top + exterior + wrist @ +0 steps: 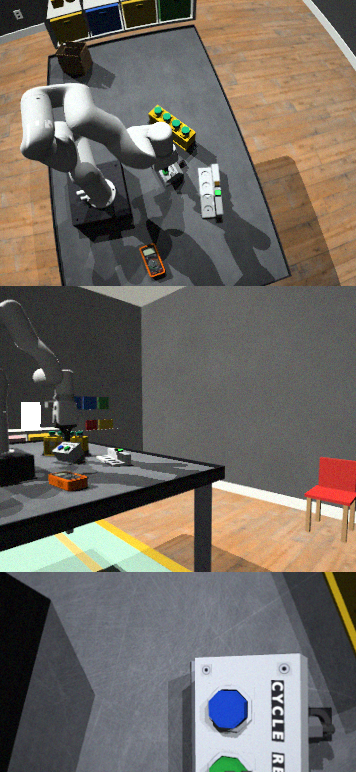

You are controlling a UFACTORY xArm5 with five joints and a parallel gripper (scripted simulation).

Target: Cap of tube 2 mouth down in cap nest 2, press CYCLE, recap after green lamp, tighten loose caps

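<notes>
Right now the green key is 5 cm below my hand. Also, from my hand: blue key 5 cm below, 4 cm to the left, 1 cm behind; key housing 6 cm below, 2 cm to the left, 1 cm ahead.
</notes>
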